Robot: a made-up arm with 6 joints. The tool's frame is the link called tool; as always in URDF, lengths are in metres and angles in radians. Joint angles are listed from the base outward.
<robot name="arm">
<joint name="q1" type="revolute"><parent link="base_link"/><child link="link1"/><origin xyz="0 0 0.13"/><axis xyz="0 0 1"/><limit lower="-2.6" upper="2.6"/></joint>
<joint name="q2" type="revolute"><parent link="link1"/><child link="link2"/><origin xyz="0.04 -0.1 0.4" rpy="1.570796 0 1.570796"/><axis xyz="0 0 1"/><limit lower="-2.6" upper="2.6"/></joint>
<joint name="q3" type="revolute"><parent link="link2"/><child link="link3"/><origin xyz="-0.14 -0.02 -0.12" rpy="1.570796 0 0"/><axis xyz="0 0 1"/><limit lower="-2.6" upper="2.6"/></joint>
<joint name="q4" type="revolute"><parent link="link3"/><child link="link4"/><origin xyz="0.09 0.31 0.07" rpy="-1.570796 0 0"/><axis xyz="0 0 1"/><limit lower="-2.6" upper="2.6"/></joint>
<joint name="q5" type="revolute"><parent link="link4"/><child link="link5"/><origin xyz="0.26 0.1 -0.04" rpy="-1.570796 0 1.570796"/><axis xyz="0 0 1"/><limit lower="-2.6" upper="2.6"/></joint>
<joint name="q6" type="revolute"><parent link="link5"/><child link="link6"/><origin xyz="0.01 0.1 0.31" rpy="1.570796 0 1.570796"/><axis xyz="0 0 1"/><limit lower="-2.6" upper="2.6"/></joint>
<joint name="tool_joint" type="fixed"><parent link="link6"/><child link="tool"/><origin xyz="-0.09 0.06 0.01" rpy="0 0 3.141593"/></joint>
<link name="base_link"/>
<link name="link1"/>
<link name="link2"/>
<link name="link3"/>
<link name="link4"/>
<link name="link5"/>
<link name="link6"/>
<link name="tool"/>
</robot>
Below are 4 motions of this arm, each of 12 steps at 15 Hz.
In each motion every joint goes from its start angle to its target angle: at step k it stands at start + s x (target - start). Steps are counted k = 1, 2, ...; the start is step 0. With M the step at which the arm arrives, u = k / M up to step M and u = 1 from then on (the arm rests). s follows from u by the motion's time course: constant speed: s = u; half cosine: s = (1 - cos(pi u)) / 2; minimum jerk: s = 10 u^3 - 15 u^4 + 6 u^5.
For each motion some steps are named. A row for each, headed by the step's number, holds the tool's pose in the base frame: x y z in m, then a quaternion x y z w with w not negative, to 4 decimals.
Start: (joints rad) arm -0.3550 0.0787 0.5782 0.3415 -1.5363 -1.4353
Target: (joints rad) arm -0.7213 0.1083 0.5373 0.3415 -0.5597 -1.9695
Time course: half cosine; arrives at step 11
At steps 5, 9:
5: -0.1975 -0.4247 0.6069 0.0137 0.5673 -0.7784 0.2685
9: -0.2640 -0.2941 0.5857 0.0801 0.3813 -0.9193 0.0544

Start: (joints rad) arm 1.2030 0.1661 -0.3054 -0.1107 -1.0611 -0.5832
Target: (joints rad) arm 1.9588 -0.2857 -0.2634 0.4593 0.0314 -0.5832
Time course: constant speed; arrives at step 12
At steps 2, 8, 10, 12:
2: 0.2625 0.1147 0.5884 -0.3547 0.2142 0.4668 0.7813
8: 0.2409 0.1927 0.5555 -0.1562 0.1181 0.6391 0.7438
10: 0.2264 0.2196 0.5437 -0.0816 0.1018 0.6838 0.7179
12: 0.2074 0.2461 0.5318 -0.0049 0.0935 0.7208 0.6868

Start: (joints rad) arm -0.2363 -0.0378 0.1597 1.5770 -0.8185 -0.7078
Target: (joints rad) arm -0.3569 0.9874 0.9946 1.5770 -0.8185 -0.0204
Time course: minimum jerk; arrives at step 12
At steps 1, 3, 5, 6, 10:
1: 0.0530 -0.3826 0.2933 0.5893 0.3767 -0.1074 0.7066
3: 0.0472 -0.3715 0.2697 0.6529 0.3234 -0.0923 0.6787
5: 0.0323 -0.3342 0.2126 0.7839 0.1820 -0.0703 0.5895
6: 0.0224 -0.3026 0.1785 0.8461 0.0896 -0.0689 0.5210
10: -0.0068 -0.1649 0.0976 0.9354 -0.1700 -0.1273 0.2827

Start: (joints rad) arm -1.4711 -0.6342 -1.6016 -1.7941 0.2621 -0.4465
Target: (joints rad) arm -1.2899 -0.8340 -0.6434 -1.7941 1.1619 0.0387
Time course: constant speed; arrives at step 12
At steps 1, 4, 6, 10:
1: -0.0431 0.2895 0.4912 -0.7016 -0.0665 0.2642 0.6584
4: -0.0131 0.2229 0.4492 -0.6947 0.0017 0.3455 0.6309
6: 0.0001 0.1735 0.4260 -0.6856 0.0471 0.3960 0.6091
10: 0.0116 0.0669 0.3964 -0.6576 0.1355 0.4871 0.5585

